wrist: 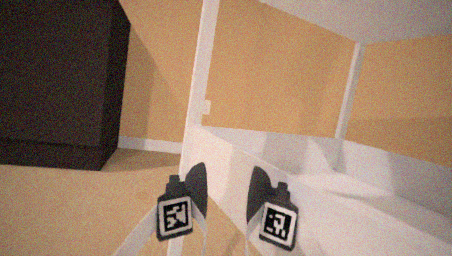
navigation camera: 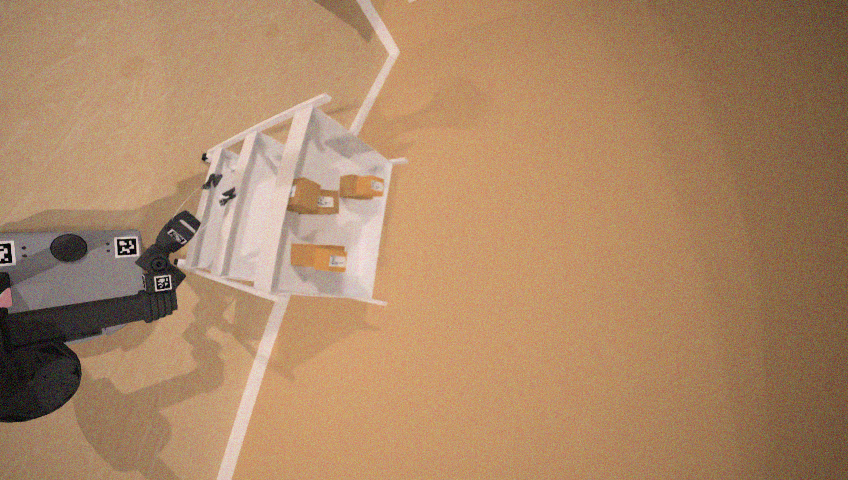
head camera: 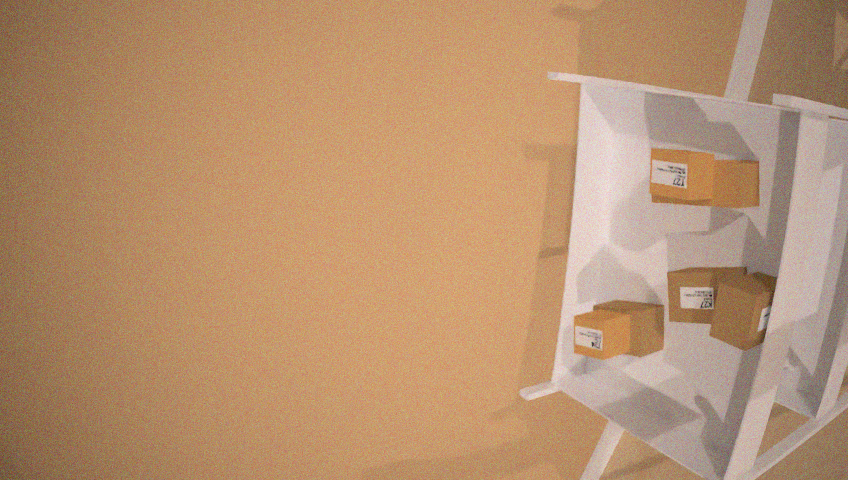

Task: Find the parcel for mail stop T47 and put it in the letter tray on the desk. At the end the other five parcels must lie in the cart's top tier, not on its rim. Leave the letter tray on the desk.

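Frame: origin at the robot's base, x ahead, y left, z up, level; millimetres.
Seen in the pictures: gripper, between the fingertips: (navigation camera: 228,181); robot's base, origin of its link: (navigation camera: 70,246).
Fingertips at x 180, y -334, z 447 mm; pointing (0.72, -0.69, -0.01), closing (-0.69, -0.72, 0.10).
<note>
Offsets run from my fingertips to a thing's middle.
The white cart (head camera: 574,237) (navigation camera: 284,184) (wrist: 200,60) holds cardboard parcels in its top tier. A parcel labelled T27 {dy -123, dx -209, dz +293 mm} (head camera: 699,166) stands against another parcel {dy -127, dx -199, dz +242 mm} (head camera: 736,183). A parcel labelled K27 {dy -132, dx -66, dz +241 mm} (head camera: 681,312) touches a brown parcel {dy -54, dx -56, dz +260 mm} (head camera: 734,309) whose label is cut off. A small orange parcel {dy -273, dx -16, dz +291 mm} (head camera: 615,333) with a label too small to read surely stands against a brown parcel {dy -270, dx -15, dz +241 mm} (head camera: 647,328). No T47 label is legible. My gripper (navigation camera: 220,189) (wrist: 227,183) is open, with nothing between its fingers, at the cart's lower tiers. The desk and letter tray do not show.
A dark box-shaped piece of furniture (wrist: 55,75) stands on the floor at the left in the wrist view. A white skirting strip (navigation camera: 252,380) (wrist: 150,145) runs along the wall behind the cart. My robot's base (navigation camera: 95,261) is close to the cart in the navigation view.
</note>
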